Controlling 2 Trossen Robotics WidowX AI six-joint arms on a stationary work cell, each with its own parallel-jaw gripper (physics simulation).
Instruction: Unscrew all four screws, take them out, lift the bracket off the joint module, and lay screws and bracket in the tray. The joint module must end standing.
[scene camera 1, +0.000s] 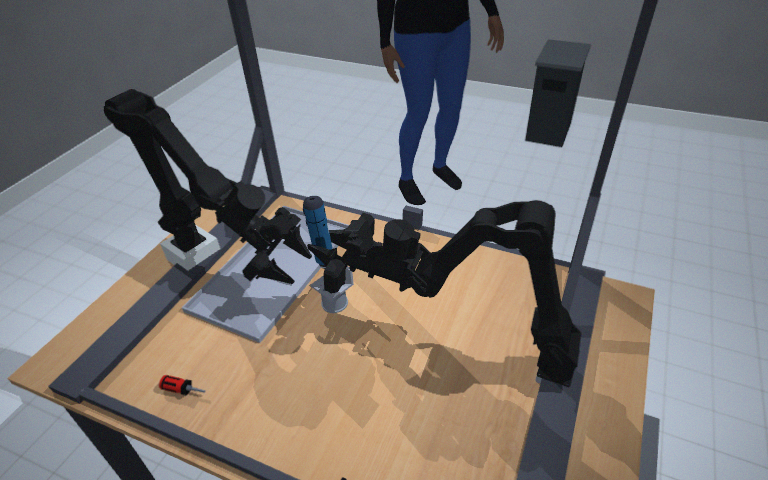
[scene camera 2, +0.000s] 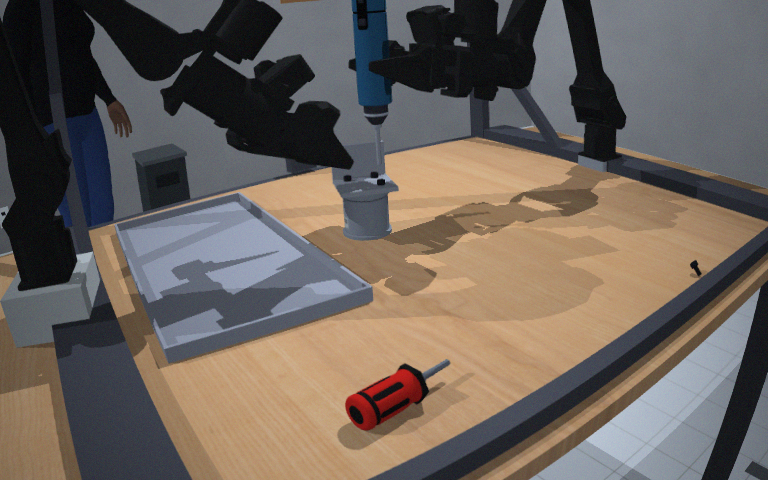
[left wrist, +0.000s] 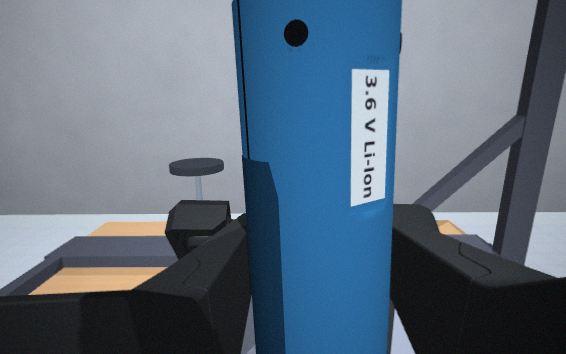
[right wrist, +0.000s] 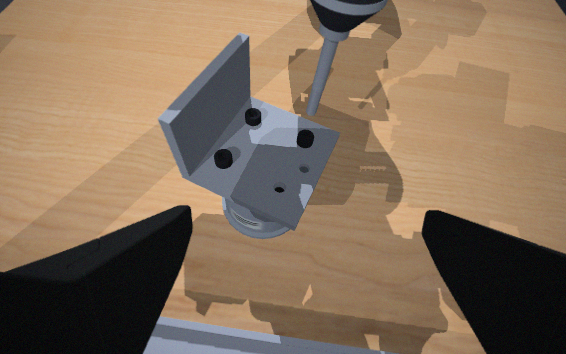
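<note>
The joint module (scene camera 1: 334, 302) (scene camera 2: 367, 217) stands upright with the bracket (scene camera 2: 341, 189) (right wrist: 212, 107) on top. Three black screws (right wrist: 253, 117) (right wrist: 223, 158) (right wrist: 305, 139) sit in the bracket; one corner hole is empty. A loose black screw (scene camera 2: 695, 267) lies at the right in scene camera 2. My left gripper (scene camera 2: 362, 65) (left wrist: 311, 222) is shut on the blue electric screwdriver (scene camera 1: 318, 223) (scene camera 2: 370, 45) (left wrist: 320, 125), held upright, bit tip above the bracket near a screw. My right gripper (scene camera 1: 301, 269) (right wrist: 308, 219) is open and empty, beside and above the bracket.
The grey tray (scene camera 1: 220, 327) (scene camera 2: 271, 325) lies left of the joint module, under the right gripper in scene camera 1. A red screwdriver (scene camera 1: 174, 384) (scene camera 2: 387, 396) lies near the front table edge. Dark frame beams border the table.
</note>
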